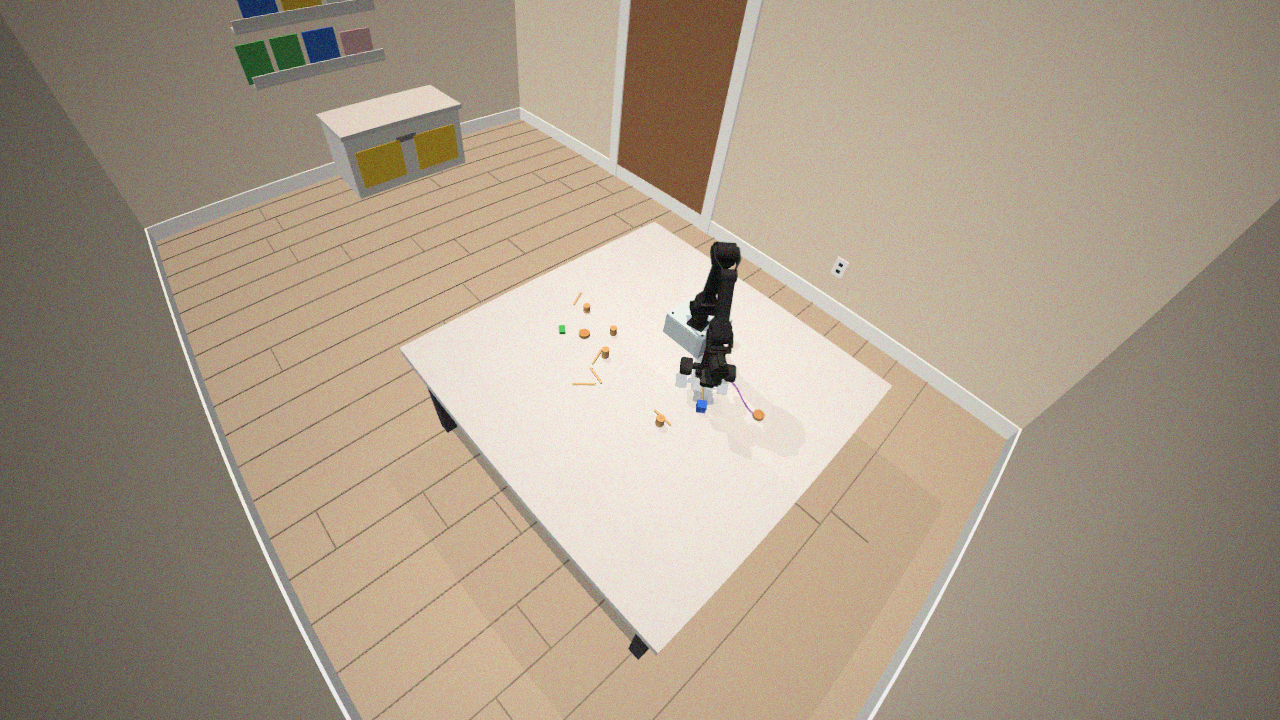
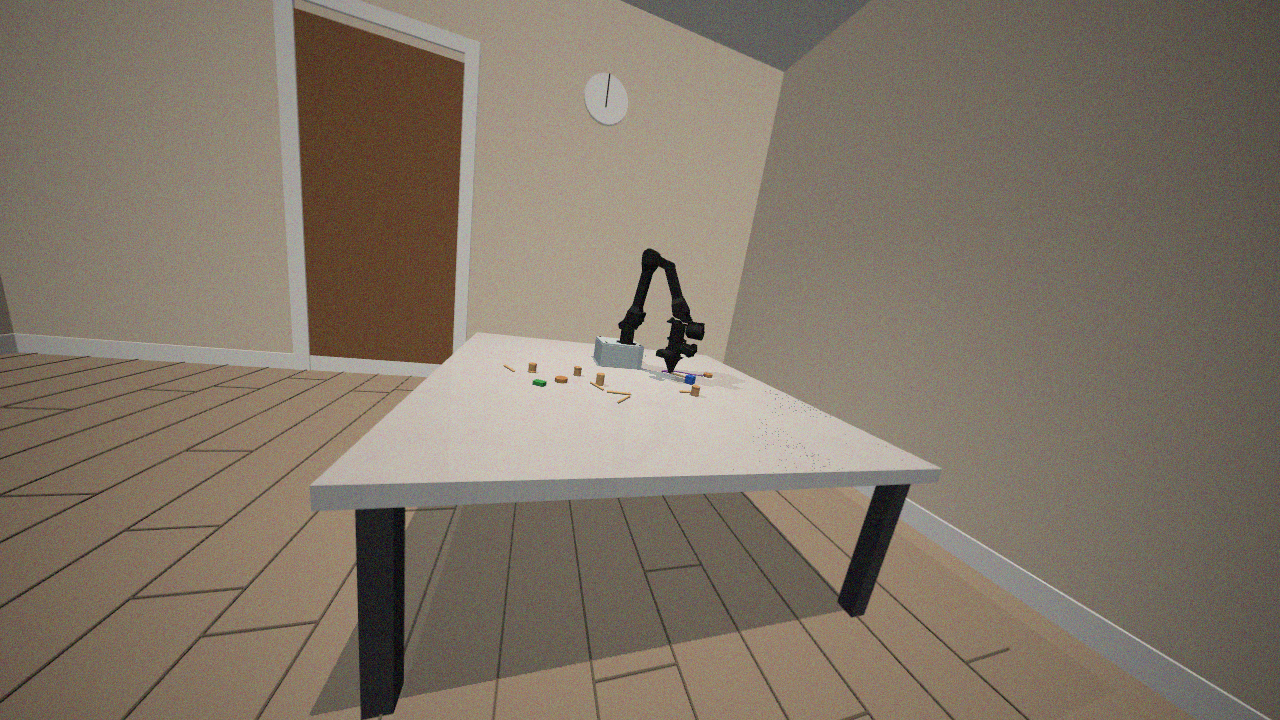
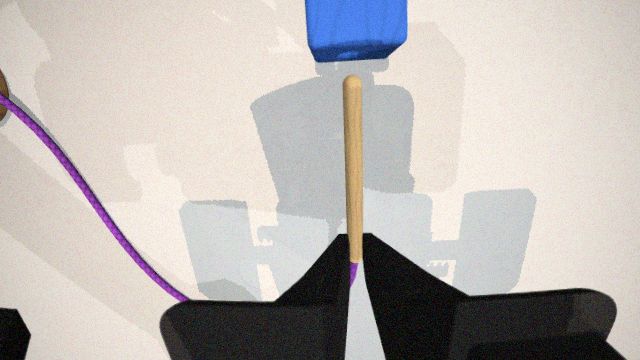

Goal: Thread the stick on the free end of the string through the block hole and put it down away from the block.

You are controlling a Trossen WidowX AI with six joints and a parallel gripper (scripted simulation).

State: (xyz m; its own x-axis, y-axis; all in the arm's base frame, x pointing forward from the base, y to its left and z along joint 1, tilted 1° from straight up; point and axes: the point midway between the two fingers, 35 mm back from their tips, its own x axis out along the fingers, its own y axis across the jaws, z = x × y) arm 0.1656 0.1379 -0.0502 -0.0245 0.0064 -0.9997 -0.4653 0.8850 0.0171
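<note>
My gripper tip is 8 cm short of the blue wooden block and 4 cm to the right of it. Round my gripper tip: thin wooden stick (1 cm ahead, 1 cm to the left); purple string (1 cm behind); round wooden button (2 cm behind, 21 cm to the left, 1 cm below).
</note>
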